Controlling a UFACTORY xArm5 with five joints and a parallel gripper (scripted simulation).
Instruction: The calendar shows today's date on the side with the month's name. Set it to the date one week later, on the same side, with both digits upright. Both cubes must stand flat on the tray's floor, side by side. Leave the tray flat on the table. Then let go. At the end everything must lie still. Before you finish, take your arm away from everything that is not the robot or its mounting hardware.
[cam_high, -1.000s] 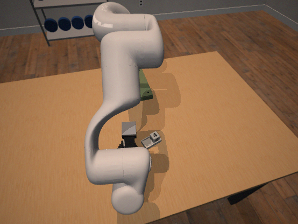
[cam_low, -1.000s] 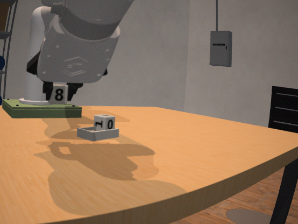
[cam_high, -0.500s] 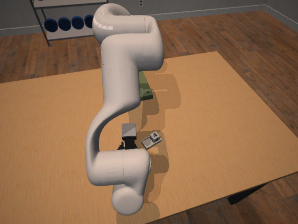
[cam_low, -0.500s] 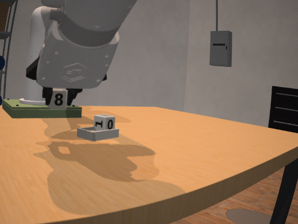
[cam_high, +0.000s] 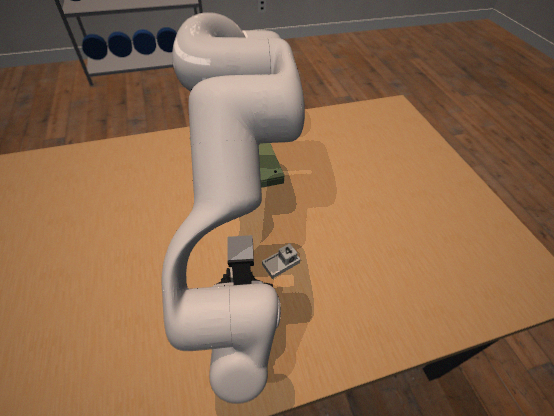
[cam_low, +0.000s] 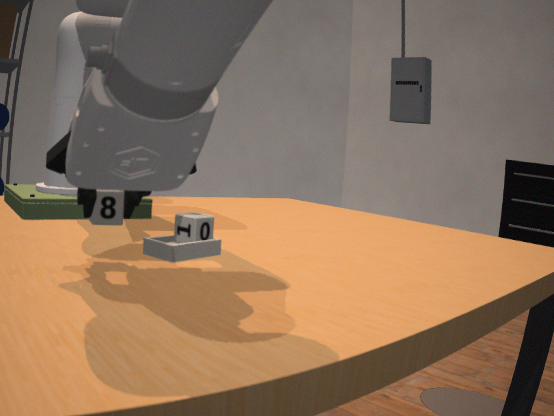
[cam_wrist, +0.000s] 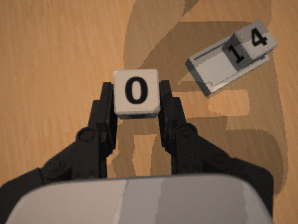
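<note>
My hand is 110 mm to the right of the tray, 60 mm above it and 40 mm past it. Round my hand: digit cube (20 mm behind, 10 mm below).
</note>
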